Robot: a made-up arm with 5 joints.
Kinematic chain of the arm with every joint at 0, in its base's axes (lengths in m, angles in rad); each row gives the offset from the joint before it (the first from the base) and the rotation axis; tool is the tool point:
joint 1: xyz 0 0 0.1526 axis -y
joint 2: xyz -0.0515 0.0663 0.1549 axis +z
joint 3: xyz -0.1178 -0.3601 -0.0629 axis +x
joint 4: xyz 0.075 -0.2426 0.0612 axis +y
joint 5: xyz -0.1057 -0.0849 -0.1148 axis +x
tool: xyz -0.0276 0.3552 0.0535
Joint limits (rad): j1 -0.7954..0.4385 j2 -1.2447..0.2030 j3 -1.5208..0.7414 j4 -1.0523..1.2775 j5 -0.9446..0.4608
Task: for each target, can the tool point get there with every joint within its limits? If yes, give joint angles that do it. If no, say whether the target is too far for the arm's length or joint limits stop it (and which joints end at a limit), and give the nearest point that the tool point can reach.
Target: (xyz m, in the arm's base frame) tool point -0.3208 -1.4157 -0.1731
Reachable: no: too far | nearest point -0.2110 -0.6095 0.0760 | short by 0.851 m
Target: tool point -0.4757 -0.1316 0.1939
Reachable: yes | joints 0.2052 -0.4661 0.5305 0.8607 -0.3596
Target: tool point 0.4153 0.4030 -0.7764
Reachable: no: joint limits stop it (at a limit: joint 1, joint 2, joint 5) | nearest point -0.1844 0.1132 -0.1680 | short by 0.902 m
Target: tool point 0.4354 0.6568 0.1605
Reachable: no: joint limits stop it (at a limit: joint 1, joint 2, joint 5) | nearest point -0.0632 0.1230 0.4222 | short by 0.776 m
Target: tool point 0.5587 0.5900 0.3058
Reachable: no: joint limits stop it (at a limit: joint 1, joint 2, joint 5) | nearest point -0.0377 0.1097 0.4571 | short by 0.781 m
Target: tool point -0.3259 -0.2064 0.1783
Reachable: yes | joints 0.0619 -0.1596 0.3853 0.3296 -0.3163
